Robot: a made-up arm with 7 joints.
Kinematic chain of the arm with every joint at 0, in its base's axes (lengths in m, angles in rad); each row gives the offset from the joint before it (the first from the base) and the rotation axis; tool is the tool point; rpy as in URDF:
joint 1: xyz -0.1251 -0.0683 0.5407 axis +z
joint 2: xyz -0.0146 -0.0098 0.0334 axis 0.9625 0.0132 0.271
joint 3: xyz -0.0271 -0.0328 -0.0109 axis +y
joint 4: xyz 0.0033 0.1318 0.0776 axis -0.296 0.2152 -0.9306
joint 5: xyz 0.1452 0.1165 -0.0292 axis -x
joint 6: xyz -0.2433 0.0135 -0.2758 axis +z
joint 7: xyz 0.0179 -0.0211 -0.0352 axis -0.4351 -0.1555 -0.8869
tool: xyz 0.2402 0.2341 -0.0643 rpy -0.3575 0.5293 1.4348
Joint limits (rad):
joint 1: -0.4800..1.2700
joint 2: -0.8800..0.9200
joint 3: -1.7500..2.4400
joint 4: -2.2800..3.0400
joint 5: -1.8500..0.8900
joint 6: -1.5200..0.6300
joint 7: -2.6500..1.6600
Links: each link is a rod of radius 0.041 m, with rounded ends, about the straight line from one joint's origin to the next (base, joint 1, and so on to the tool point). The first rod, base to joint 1, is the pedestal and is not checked.
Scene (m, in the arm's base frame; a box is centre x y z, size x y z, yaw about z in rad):
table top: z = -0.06
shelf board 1: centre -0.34 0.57 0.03 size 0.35 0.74 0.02 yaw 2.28
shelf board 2: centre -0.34 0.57 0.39 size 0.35 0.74 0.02 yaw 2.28
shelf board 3: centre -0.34 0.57 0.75 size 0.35 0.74 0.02 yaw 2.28
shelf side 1: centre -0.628 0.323 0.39 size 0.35 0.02 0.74 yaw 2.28
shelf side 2: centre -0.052 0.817 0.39 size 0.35 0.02 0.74 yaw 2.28
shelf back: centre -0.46 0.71 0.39 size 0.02 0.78 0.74 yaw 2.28
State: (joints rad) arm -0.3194 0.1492 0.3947 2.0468 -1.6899 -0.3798 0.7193
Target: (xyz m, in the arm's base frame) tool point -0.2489 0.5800 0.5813
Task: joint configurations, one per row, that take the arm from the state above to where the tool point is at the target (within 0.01 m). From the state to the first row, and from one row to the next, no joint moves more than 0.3 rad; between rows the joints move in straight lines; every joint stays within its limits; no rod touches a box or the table.
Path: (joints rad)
1: -0.2871 0.2184 0.3745 1.7733 -1.7219 -0.5025 0.7656
2: -0.2549 0.2877 0.3543 1.4999 -1.7539 -0.6252 0.8118
3: -0.2226 0.3569 0.3341 1.2264 -1.7860 -0.7479 0.8581
4: -0.1904 0.4261 0.3139 0.9530 -1.8180 -0.8706 0.9043
5: -0.1581 0.4953 0.2937 0.6795 -1.8500 -0.9933 0.9506
6: -0.1499 0.6357 0.5012 0.8882 -1.8500 -1.2082 1.0779
7: -0.1416 0.7762 0.7087 1.0969 -1.8500 -1.4231 1.2053

